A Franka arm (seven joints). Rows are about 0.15 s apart.
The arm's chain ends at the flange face. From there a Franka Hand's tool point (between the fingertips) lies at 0.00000 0.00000 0.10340 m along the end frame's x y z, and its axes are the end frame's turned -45 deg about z.
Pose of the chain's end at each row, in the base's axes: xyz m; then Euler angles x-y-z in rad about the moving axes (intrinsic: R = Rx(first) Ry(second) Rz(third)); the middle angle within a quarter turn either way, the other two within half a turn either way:
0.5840 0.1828 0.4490 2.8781 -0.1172 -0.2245
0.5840 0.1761 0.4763 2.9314 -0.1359 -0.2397
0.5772 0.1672 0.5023 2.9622 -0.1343 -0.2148
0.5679 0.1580 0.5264 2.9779 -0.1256 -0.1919
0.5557 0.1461 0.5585 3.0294 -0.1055 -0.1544
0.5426 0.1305 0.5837 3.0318 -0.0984 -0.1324
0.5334 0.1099 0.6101 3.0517 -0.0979 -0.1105
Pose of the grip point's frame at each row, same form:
0.5719 0.1561 0.3499 2.8781 -0.1172 -1.0099
0.5700 0.1547 0.3761 2.9314 -0.1359 -1.0251
0.5634 0.1489 0.4015 2.9622 -0.1343 -1.0002
0.5549 0.1413 0.4252 2.9779 -0.1256 -0.9773
0.5448 0.1346 0.4563 3.0294 -0.1055 -0.9398
0.5324 0.1192 0.4814 3.0318 -0.0984 -0.9178
0.5233 0.1007 0.5076 3.0517 -0.0979 -0.8959

